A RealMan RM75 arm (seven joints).
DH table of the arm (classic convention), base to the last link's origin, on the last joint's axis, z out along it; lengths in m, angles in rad. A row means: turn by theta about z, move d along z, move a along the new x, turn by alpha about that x. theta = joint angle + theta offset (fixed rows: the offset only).
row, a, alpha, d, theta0
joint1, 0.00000, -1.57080, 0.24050, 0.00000
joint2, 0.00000, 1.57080, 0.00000, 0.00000
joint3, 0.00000, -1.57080, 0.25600, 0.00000
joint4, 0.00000, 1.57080, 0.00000, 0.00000
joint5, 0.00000, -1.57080, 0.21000, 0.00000
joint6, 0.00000, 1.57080, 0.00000, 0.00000
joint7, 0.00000, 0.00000, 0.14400, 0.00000
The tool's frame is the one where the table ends.
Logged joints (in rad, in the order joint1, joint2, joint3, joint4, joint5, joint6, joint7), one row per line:
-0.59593, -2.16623, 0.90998, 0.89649, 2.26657, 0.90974, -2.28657
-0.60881, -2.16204, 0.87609, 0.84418, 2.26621, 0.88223, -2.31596
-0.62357, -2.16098, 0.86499, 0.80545, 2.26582, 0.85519, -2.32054
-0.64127, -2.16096, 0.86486, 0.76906, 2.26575, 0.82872, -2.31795
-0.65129, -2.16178, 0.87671, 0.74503, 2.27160, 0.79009, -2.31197
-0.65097, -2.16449, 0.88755, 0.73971, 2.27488, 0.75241, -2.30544
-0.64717, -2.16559, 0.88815, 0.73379, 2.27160, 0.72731, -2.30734
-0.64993, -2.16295, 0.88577, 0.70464, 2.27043, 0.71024, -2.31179
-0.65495, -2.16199, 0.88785, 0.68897, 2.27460, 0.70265, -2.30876
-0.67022, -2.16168, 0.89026, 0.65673, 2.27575, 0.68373, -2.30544
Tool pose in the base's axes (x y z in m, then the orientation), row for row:
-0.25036, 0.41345, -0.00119, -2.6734, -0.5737, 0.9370
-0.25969, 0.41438, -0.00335, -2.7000, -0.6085, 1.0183
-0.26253, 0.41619, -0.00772, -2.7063, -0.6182, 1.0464
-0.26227, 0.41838, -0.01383, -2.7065, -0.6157, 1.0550
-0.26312, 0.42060, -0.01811, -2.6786, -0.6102, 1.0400
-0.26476, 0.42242, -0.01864, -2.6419, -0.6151, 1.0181
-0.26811, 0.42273, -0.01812, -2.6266, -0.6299, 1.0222
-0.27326, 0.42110, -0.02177, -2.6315, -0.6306, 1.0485
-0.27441, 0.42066, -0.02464, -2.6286, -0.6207, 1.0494
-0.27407, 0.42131, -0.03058, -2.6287, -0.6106, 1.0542
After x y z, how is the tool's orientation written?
As angles about the fixed x, y, z axes (roll, pitch, yaw), in radians.
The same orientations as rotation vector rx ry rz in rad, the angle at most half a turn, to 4 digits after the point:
-2.1072, -1.2595, -0.3808
-2.0474, -1.3400, -0.4022
-2.0249, -1.3666, -0.4048
-2.0201, -1.3752, -0.3985
-2.0125, -1.3595, -0.3783
-1.9955, -1.3359, -0.3662
-1.9701, -1.3382, -0.3686
-1.9541, -1.3631, -0.3605
-1.9577, -1.3643, -0.3476
-1.9610, -1.3693, -0.3348

